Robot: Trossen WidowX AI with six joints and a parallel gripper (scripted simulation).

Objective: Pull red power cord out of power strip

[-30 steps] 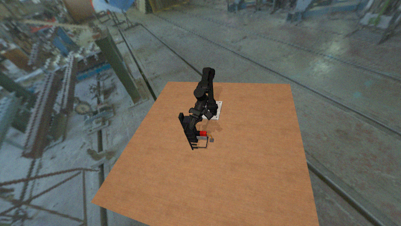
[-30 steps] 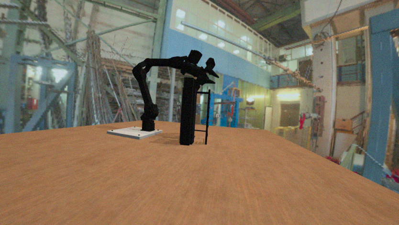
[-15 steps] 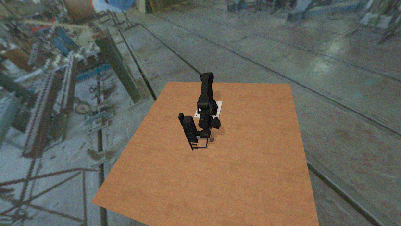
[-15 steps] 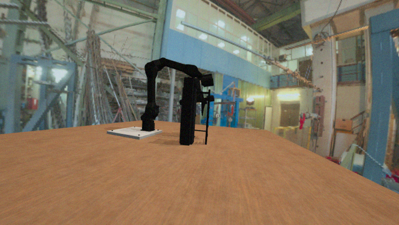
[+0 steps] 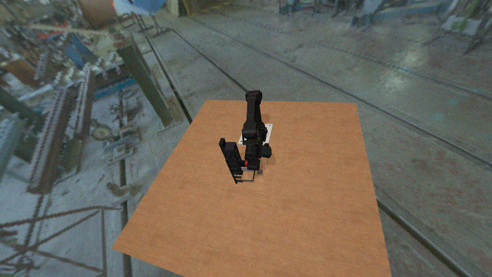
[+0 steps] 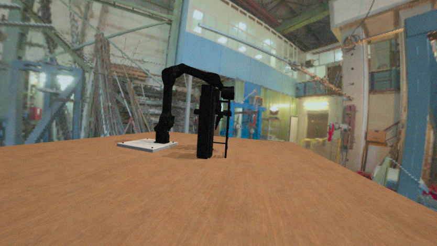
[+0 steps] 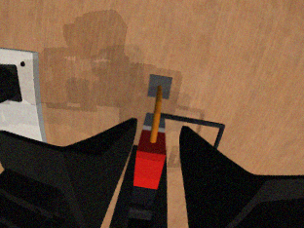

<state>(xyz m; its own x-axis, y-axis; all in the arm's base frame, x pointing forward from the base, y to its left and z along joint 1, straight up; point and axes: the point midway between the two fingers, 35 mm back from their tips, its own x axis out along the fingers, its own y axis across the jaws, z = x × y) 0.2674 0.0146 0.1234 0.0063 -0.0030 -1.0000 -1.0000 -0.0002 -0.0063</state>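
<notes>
The red plug lies 70 mm to the right of my gripper tip and 10 mm below it. From my gripper tip the other things lie so: black power strip (140 mm to the right, 20 mm above).
</notes>
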